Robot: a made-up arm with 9 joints. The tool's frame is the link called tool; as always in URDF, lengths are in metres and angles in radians. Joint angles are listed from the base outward. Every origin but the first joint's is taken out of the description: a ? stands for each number. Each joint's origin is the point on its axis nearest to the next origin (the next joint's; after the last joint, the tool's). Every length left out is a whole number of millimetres.
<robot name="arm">
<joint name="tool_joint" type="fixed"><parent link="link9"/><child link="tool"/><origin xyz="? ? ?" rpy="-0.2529 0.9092 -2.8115"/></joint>
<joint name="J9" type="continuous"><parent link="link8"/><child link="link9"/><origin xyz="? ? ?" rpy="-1.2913 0.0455 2.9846"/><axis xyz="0 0 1"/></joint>
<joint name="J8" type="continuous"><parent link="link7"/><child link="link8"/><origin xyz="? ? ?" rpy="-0.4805 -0.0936 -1.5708"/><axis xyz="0 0 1"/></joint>
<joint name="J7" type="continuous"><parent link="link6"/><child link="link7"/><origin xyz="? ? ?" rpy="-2.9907 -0.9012 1.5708"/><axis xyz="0 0 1"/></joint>
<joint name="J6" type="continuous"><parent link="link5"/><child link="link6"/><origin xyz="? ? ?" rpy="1.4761 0.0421 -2.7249"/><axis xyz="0 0 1"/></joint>
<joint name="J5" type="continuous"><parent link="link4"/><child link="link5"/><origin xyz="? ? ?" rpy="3.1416 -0.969 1.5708"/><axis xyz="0 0 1"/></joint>
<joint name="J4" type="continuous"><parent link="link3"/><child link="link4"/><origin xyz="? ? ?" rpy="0.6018 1.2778 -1.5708"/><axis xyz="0 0 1"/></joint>
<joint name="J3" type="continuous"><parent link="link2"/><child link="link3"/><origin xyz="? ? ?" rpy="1.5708 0 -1.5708"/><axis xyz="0 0 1"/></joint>
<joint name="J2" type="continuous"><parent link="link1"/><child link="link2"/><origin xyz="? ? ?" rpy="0 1.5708 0"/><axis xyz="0 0 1"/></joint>
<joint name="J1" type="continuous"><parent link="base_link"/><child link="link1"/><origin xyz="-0.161 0.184 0.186" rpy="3.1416 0 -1.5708"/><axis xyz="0 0 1"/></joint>
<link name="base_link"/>
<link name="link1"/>
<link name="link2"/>
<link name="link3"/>
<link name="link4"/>
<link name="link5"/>
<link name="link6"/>
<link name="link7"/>
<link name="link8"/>
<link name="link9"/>
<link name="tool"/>
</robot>
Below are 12 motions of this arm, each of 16 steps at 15 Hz.
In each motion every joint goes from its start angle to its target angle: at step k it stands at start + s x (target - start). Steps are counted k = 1, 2, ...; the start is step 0. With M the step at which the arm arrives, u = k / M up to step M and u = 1 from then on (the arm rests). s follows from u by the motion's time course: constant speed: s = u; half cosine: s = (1 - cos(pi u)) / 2; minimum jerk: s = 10 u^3 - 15 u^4 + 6 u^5.
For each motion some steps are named. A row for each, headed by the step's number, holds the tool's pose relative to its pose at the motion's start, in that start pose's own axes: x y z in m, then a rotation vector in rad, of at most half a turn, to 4 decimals.
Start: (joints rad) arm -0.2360 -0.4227 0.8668 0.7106 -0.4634 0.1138 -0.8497 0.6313 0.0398
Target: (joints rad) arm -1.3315 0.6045 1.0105 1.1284 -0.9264 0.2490 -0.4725 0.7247 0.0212
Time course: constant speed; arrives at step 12
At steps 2, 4, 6, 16:
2: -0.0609 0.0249 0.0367 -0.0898 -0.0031 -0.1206
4: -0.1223 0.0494 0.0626 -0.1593 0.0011 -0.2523
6: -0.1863 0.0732 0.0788 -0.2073 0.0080 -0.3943
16: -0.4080 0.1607 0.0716 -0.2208 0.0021 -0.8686

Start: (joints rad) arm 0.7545 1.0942 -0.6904 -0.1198 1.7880 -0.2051 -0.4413 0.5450 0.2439
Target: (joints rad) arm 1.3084 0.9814 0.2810 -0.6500 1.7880 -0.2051 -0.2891 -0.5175 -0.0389
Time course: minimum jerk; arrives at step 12
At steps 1, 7, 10, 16:
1: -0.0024 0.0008 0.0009 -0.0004 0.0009 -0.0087
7: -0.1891 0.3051 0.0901 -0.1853 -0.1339 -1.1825
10: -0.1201 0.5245 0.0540 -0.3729 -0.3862 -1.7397
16: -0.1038 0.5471 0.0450 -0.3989 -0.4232 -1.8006

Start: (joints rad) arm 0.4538 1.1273 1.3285 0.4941 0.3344 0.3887 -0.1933 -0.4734 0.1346
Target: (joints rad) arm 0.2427 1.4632 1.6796 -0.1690 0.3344 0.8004 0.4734 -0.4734 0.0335
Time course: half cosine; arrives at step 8
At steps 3, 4, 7, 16:
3: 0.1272 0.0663 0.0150 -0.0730 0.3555 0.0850
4: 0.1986 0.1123 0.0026 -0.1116 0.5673 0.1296
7: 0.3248 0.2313 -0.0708 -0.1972 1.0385 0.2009
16: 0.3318 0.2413 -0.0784 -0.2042 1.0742 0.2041

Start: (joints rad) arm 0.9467 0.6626 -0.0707 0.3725 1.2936 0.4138 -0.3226 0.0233 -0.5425
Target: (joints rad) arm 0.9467 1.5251 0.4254 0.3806 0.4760 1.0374 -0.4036 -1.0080 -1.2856
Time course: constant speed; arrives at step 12
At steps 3, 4, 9, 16:
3: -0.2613 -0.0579 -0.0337 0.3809 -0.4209 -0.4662
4: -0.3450 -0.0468 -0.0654 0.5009 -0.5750 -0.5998
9: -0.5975 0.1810 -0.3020 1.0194 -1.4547 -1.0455
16: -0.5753 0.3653 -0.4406 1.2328 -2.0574 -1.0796

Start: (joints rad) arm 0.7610 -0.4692 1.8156 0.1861 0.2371 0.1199 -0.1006 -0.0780 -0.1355
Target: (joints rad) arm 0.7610 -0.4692 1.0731 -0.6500 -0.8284 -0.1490 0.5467 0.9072 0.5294
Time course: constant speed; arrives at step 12
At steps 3, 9, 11, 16:
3: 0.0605 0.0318 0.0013 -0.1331 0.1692 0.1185
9: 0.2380 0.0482 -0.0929 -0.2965 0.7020 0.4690
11: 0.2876 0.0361 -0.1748 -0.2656 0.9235 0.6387
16: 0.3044 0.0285 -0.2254 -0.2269 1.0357 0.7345

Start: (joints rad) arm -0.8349 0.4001 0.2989 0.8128 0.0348 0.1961 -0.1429 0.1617 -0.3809
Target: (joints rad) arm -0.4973 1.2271 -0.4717 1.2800 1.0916 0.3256 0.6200 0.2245 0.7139
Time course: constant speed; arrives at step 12
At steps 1, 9, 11, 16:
1: 0.0213 0.0305 -0.0112 -0.1303 0.1004 0.0568
9: 0.0598 0.2008 -0.2535 -0.7698 0.8952 0.6987
11: 0.0356 0.2137 -0.3302 -0.8066 1.0738 0.8822
16: 0.0201 0.2151 -0.3676 -0.8056 1.1562 0.9730

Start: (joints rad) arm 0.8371 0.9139 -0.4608 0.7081 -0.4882 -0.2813 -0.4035 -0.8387 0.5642
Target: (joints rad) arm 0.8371 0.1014 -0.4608 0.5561 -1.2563 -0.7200 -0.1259 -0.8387 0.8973
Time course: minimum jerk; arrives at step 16
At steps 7, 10, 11, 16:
7: -0.0780 0.0094 -0.0477 -0.0922 -0.0945 -0.0827
10: -0.1387 0.0361 -0.0650 -0.2622 -0.1268 -0.1251
11: -0.1530 0.0462 -0.0663 -0.3205 -0.1248 -0.1279
16: -0.1762 0.0677 -0.0651 -0.4392 -0.1069 -0.1189

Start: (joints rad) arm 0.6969 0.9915 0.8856 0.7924 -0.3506 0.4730 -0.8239 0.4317 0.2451
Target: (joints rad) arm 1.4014 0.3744 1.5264 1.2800 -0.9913 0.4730 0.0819 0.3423 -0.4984
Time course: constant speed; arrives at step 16
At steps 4, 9, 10, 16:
4: 0.1768 0.0803 0.0218 0.1529 -0.1310 0.4492
9: 0.3204 0.3054 0.0823 0.2914 -0.1410 1.0374
10: 0.3323 0.3606 0.0942 0.3112 -0.1232 1.1547
16: 0.2807 0.6934 0.1350 0.3701 0.1141 1.8245

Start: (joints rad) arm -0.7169 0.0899 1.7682 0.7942 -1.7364 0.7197 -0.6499 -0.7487 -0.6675
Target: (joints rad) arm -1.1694 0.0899 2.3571 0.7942 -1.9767 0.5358 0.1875 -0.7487 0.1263
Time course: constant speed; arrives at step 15
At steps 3, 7, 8, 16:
3: 0.0454 0.0230 -0.0301 -0.1119 0.1081 0.2092
7: 0.0896 0.0602 -0.0763 -0.2320 0.2164 0.5185
8: 0.0975 0.0704 -0.0883 -0.2569 0.2364 0.6003
16: 0.1177 0.1458 -0.1682 -0.3757 0.2877 1.2090

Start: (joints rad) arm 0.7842 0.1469 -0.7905 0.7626 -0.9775 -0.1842 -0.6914 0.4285 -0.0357
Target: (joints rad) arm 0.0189 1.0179 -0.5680 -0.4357 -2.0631 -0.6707 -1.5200 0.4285 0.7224
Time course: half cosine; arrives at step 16
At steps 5, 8, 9, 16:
5: -0.0878 0.2304 0.1540 -0.5522 -0.3281 0.0523
8: -0.1829 0.5498 0.1373 -1.2458 -0.6899 0.2648
9: -0.2059 0.6400 0.0848 -1.4763 -0.8006 0.3882
16: -0.2355 0.7953 -0.2103 -2.1822 -1.1258 1.2449

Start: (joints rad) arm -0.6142 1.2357 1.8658 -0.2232 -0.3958 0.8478 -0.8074 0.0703 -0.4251
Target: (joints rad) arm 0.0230 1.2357 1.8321 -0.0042 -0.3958 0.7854 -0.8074 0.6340 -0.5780
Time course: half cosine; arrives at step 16
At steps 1, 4, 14, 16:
1: 0.0001 0.0016 0.0007 -0.0015 0.0010 0.0034
4: 0.0014 0.0265 0.0102 -0.0265 0.0161 0.0510
14: -0.0266 0.2174 0.0344 -0.2808 0.1198 0.2661
16: -0.0294 0.2275 0.0334 -0.2967 0.1249 0.2724

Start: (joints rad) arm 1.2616 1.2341 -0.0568 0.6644 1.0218 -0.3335 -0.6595 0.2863 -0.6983
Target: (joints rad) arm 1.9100 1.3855 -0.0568 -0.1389 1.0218 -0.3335 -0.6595 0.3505 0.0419
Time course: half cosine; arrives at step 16
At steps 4, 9, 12, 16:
4: -0.0272 0.0315 0.0117 -0.1170 -0.0149 -0.0425
9: -0.1109 0.1185 0.0197 -0.4122 -0.0329 -0.1804
12: -0.1578 0.1589 0.0079 -0.5315 -0.0297 -0.2559
16: -0.1842 0.1786 -0.0036 -0.5835 -0.0260 -0.2953

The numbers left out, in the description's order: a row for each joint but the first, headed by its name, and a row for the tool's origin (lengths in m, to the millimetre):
tool: -0.052 -0.025 0
J9: 0.25 -0.217 0
J8: 0.04 -0.061 0
J7: 0.012 -0.106 0
J6: -0.05 0.011 0
J5: -0.245 0.049 0
J4: -0.093 -0.169 0
J3: 0.037 -0.045 0
J2: -0.003 0.013 0

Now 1 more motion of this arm.
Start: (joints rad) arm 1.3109 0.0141 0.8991 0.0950 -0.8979 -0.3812 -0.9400 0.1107 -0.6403
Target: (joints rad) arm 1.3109 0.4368 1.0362 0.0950 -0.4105 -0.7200 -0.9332 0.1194 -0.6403
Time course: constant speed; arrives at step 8
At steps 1, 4, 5, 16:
1: 0.0413 0.0438 -0.0234 -0.0640 0.0943 0.0571
4: 0.1424 0.1694 -0.1340 -0.2397 0.3899 0.2214
5: 0.1667 0.2071 -0.1827 -0.2923 0.4928 0.2731
16: 0.2062 0.3001 -0.3544 -0.4307 0.8143 0.4154

